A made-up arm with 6 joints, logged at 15 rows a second.
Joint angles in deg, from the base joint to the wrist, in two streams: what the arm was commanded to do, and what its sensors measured. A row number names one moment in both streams.
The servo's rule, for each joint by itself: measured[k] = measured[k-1] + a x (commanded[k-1-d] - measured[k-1]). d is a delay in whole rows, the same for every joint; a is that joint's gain. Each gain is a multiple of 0.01, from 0.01 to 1. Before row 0 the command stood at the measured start. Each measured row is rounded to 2 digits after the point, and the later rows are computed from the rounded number. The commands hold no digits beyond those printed.
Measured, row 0:
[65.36, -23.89, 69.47, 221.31, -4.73, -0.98]
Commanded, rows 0 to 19:
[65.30, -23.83, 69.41, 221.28, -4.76, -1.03]
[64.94, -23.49, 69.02, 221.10, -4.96, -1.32]
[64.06, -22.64, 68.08, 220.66, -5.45, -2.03]
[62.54, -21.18, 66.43, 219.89, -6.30, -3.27]
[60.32, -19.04, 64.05, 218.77, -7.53, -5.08]
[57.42, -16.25, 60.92, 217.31, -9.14, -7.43]
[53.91, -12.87, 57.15, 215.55, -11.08, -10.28]
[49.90, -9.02, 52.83, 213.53, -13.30, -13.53]
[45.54, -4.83, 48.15, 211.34, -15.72, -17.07]
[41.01, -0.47, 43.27, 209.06, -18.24, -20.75]
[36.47, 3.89, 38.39, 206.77, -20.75, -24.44]
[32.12, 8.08, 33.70, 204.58, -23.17, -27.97]
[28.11, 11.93, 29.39, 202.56, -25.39, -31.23]
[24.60, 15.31, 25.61, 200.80, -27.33, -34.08]
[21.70, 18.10, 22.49, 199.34, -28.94, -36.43]
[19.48, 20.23, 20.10, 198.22, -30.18, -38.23]
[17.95, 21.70, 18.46, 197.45, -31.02, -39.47]
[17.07, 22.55, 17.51, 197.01, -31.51, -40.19]
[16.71, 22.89, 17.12, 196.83, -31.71, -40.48]
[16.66, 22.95, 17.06, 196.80, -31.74, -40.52]
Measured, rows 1 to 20:
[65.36, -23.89, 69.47, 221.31, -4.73, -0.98]
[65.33, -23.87, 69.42, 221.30, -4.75, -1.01]
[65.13, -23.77, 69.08, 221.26, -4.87, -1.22]
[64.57, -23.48, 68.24, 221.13, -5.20, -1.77]
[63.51, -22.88, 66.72, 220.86, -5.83, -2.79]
[61.85, -21.88, 64.48, 220.40, -6.80, -4.35]
[59.55, -20.42, 61.49, 219.72, -8.13, -6.44]
[56.62, -18.46, 57.84, 218.80, -9.81, -9.05]
[53.13, -16.01, 53.63, 217.64, -11.80, -12.10]
[49.18, -13.10, 49.03, 216.25, -14.03, -15.48]
[44.93, -9.82, 44.19, 214.67, -16.43, -19.06]
[40.53, -6.26, 39.32, 212.93, -18.89, -22.72]
[36.16, -2.53, 34.60, 211.09, -21.33, -26.29]
[31.97, 1.23, 30.22, 209.21, -23.64, -29.65]
[28.14, 4.89, 26.35, 207.36, -25.74, -32.66]
[24.79, 8.32, 23.11, 205.60, -27.56, -35.22]
[22.03, 11.42, 20.58, 203.98, -29.05, -37.27]
[19.91, 14.09, 18.80, 202.54, -30.17, -38.77]
[18.43, 16.29, 17.72, 201.32, -30.93, -39.74]
[17.54, 18.01, 17.22, 200.33, -31.37, -40.24]
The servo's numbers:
d 1
a 0.52 0.26 0.84 0.22 0.57 0.68

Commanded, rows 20 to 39:
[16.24, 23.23, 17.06, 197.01, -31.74, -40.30]
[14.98, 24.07, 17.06, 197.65, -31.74, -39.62]
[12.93, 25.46, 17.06, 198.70, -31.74, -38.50]
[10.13, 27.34, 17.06, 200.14, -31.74, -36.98]
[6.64, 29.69, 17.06, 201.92, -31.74, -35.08]
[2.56, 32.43, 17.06, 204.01, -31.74, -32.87]
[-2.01, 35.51, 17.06, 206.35, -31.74, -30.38]
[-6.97, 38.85, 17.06, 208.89, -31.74, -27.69]
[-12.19, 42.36, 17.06, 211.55, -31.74, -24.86]
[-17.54, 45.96, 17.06, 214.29, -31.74, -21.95]
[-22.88, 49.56, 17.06, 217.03, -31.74, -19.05]
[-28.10, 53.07, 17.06, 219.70, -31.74, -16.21]
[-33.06, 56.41, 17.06, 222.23, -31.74, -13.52]
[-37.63, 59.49, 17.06, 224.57, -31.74, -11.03]
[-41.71, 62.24, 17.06, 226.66, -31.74, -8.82]
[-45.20, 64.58, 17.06, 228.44, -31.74, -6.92]
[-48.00, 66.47, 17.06, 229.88, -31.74, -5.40]
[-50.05, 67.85, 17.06, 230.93, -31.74, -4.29]
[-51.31, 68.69, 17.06, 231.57, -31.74, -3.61]
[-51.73, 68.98, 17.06, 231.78, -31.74, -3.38]
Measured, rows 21 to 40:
[17.08, 19.29, 17.09, 199.55, -31.58, -40.43]
[16.64, 20.31, 17.06, 198.99, -31.67, -40.34]
[15.78, 21.29, 17.06, 198.70, -31.71, -39.85]
[14.30, 22.37, 17.06, 198.70, -31.73, -38.93]
[12.13, 23.66, 17.06, 199.02, -31.74, -37.60]
[9.28, 25.23, 17.06, 199.66, -31.74, -35.89]
[5.79, 27.10, 17.06, 200.62, -31.74, -33.84]
[1.73, 29.29, 17.06, 201.88, -31.74, -31.49]
[-2.79, 31.78, 17.06, 203.42, -31.74, -28.91]
[-7.68, 34.53, 17.06, 205.21, -31.74, -26.16]
[-12.81, 37.50, 17.06, 207.21, -31.74, -23.30]
[-18.05, 40.64, 17.06, 209.37, -31.74, -20.41]
[-23.28, 43.87, 17.06, 211.64, -31.74, -17.55]
[-28.37, 47.13, 17.06, 213.97, -31.74, -14.81]
[-33.19, 50.34, 17.06, 216.30, -31.74, -12.24]
[-37.62, 53.43, 17.06, 218.58, -31.74, -9.91]
[-41.56, 56.33, 17.06, 220.75, -31.74, -7.88]
[-44.91, 58.97, 17.06, 222.76, -31.74, -6.19]
[-47.58, 61.28, 17.06, 224.56, -31.74, -4.90]
[-49.52, 63.21, 17.06, 226.10, -31.74, -4.02]

